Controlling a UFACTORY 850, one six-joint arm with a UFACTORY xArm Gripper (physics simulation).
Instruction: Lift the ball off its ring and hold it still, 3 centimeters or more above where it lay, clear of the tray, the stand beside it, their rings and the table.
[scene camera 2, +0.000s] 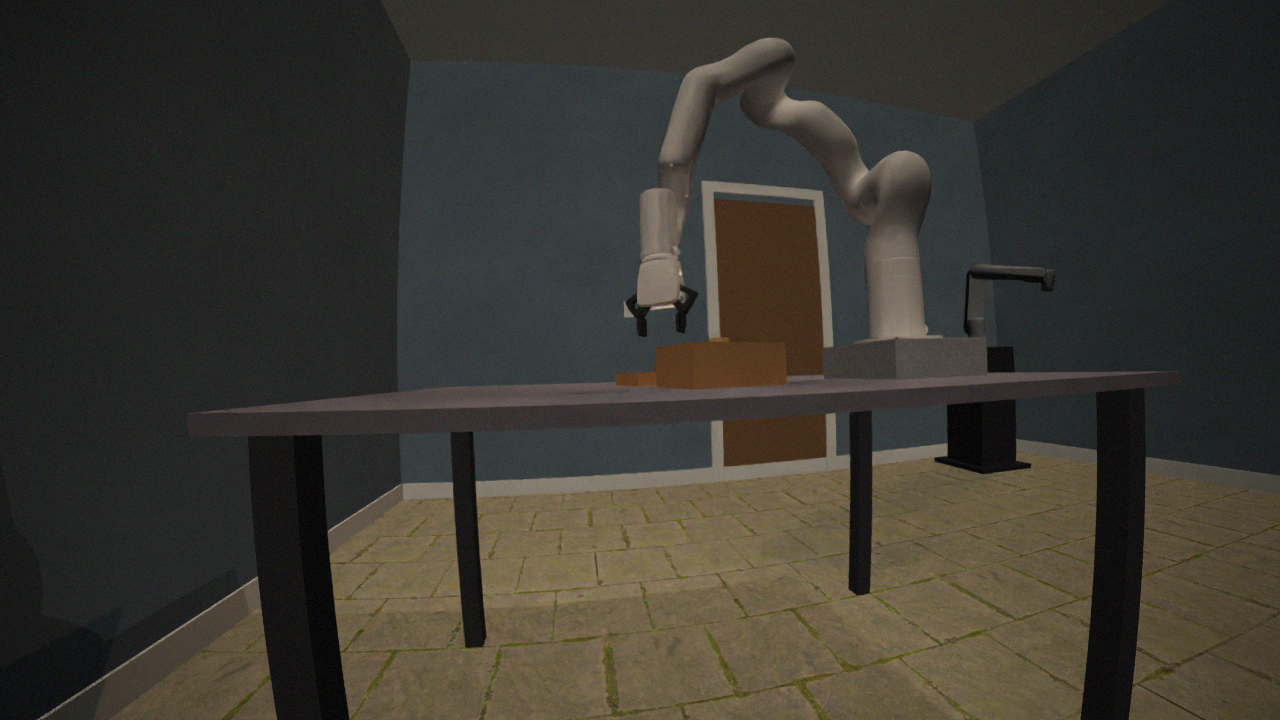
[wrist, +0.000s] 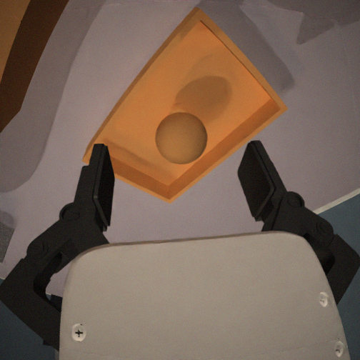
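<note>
An orange-brown ball (wrist: 181, 138) sits inside the shallow orange tray (wrist: 131, 92) (scene camera 2: 634, 379), near the tray's lower corner in the wrist view. The ring under the ball is mostly hidden by it. In scene camera 2 the ball does not show. My gripper (wrist: 178, 157) (scene camera 2: 661, 329) is wide open and empty, pointing down above the tray, with the ball below and between the lines of its fingers. The stand (scene camera 2: 721, 364) is the taller orange block beside the tray, and its ring (scene camera 2: 718, 339) shows as a thin edge on top.
The stand's edge (wrist: 31, 55) shows at the upper left of the wrist view. The table (scene camera 2: 501, 407) carries tray, stand and the arm's grey base block (scene camera 2: 939, 358). A second small arm on a black pedestal (scene camera 2: 981, 434) stands beyond the table at the right.
</note>
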